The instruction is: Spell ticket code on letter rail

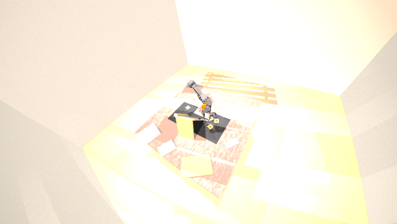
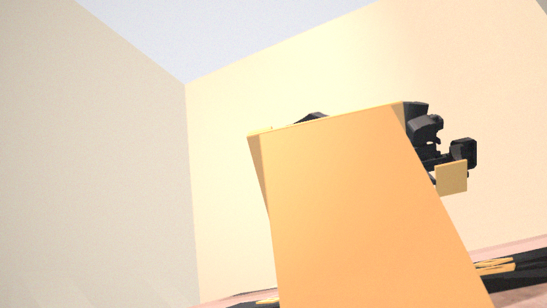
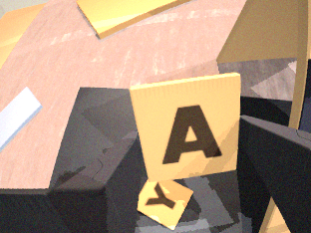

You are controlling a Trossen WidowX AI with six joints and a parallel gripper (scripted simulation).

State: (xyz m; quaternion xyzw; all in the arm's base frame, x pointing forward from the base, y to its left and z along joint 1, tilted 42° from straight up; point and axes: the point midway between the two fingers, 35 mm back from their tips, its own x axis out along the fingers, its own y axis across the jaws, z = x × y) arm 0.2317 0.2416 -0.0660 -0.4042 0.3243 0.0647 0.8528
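Right now my gripper tip is 10 mm short of the white ticket, 180 mm to the left of it and 80 mm above it. Round my gripper tip: letter tile (right at my gripper tip); then flat yellow slab (400 mm ahead, 200 mm to the left, 150 mm below); then black mat (70 mm behind, 200 mm to the right, 160 mm below).
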